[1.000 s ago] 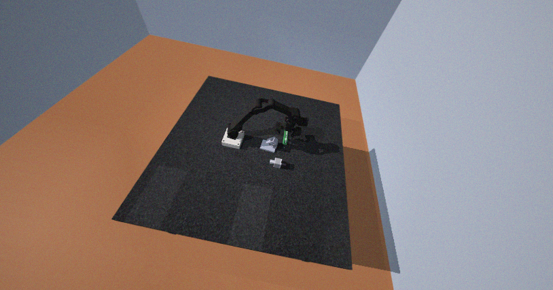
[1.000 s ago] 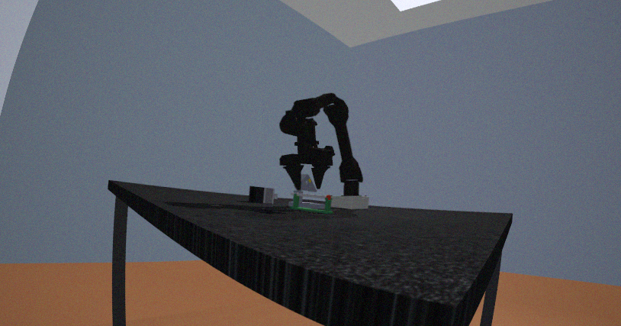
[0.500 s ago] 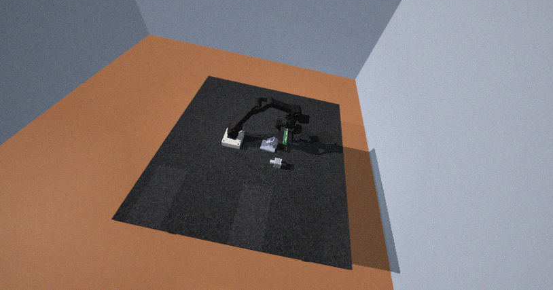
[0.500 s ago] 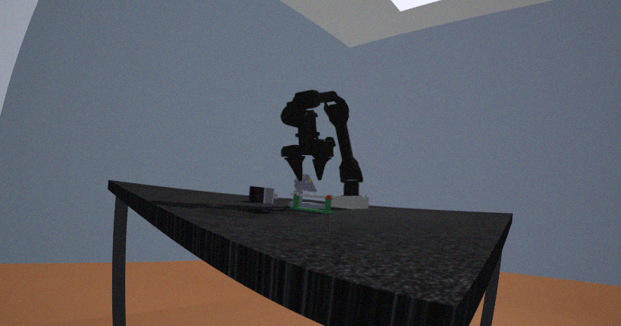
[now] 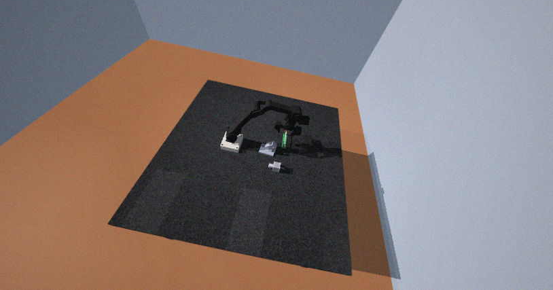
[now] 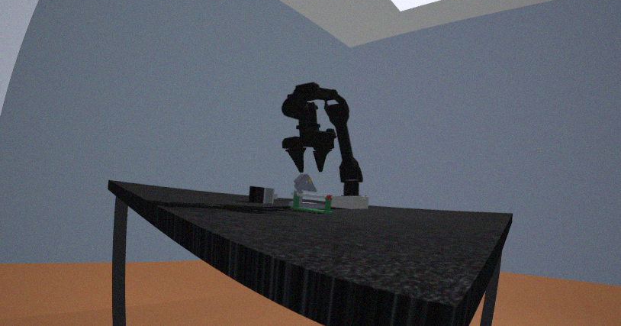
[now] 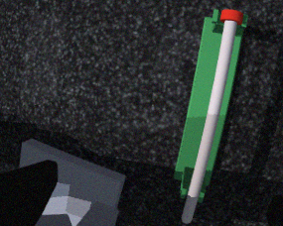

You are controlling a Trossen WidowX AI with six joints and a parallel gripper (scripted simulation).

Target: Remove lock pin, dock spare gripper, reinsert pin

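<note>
Right now my gripper tip is 230 mm to the left of the spare gripper, 90 mm above it and 10 mm short of it. Also, from my gripper tip: green cradle 90 mm below, 30 mm to the left, 10 mm ahead; then grey mount 100 mm to the right, 70 mm behind, 60 mm below.
</note>
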